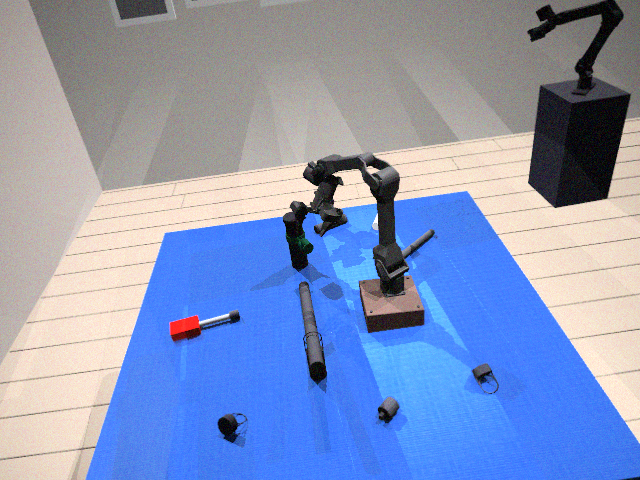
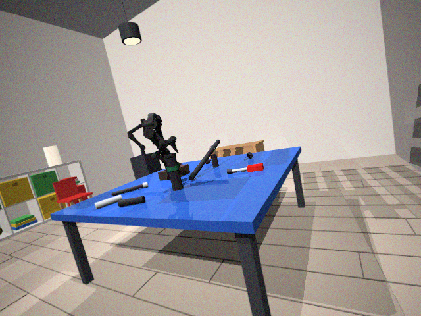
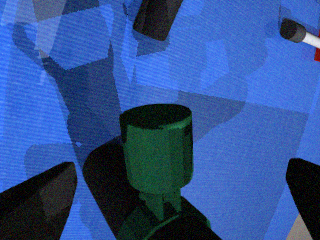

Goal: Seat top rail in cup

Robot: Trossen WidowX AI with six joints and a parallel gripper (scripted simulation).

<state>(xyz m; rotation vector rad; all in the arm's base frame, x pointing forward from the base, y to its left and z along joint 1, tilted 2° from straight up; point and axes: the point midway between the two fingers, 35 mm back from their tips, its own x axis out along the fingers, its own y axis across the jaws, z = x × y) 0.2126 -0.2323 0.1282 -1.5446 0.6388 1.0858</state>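
The green brace band is 3 cm ahead of my gripper tip, 5 cm to the right of it and 5 cm below it. Round my gripper tip: short line post 5 cm ahead, 45 cm to the left, 7 cm below; then red-handled tool 36 cm ahead, 16 cm to the left, 16 cm below.
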